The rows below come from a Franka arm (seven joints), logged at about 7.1 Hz.
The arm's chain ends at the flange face. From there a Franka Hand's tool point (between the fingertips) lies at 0.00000 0.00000 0.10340 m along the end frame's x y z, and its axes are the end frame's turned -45 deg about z.
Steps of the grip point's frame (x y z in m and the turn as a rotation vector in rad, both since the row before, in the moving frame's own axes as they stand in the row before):
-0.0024, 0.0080, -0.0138, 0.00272, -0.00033, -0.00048
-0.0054, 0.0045, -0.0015, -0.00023, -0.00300, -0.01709
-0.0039, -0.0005, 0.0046, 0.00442, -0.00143, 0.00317
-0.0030, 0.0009, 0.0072, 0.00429, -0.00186, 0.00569
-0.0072, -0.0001, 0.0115, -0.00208, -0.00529, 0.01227
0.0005, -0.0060, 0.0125, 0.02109, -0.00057, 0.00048
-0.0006, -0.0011, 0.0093, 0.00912, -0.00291, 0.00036
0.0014, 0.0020, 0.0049, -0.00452, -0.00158, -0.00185
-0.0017, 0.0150, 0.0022, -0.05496, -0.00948, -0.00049
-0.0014, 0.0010, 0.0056, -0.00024, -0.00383, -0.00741
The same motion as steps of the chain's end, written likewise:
0.0042, 0.0075, -0.0138, 0.00169, -0.00216, -0.00048
-0.0004, 0.0068, -0.0015, -0.00228, -0.00196, -0.01709
-0.0027, 0.0026, 0.0046, 0.00211, -0.00414, 0.00317
-0.0010, 0.0029, 0.0072, 0.00172, -0.00435, 0.00569
-0.0049, 0.0045, 0.0115, -0.00521, -0.00227, 0.01227
-0.0023, -0.0031, 0.0125, 0.01451, -0.01532, 0.00048
-0.0003, 0.0001, 0.0093, 0.00439, -0.00851, 0.00036
0.0022, 0.0000, 0.0049, -0.00431, 0.00208, -0.00185
0.0061, 0.0071, 0.0024, -0.04557, 0.03216, -0.00049
0.0000, 0.0014, 0.0056, -0.00288, -0.00254, -0.00741

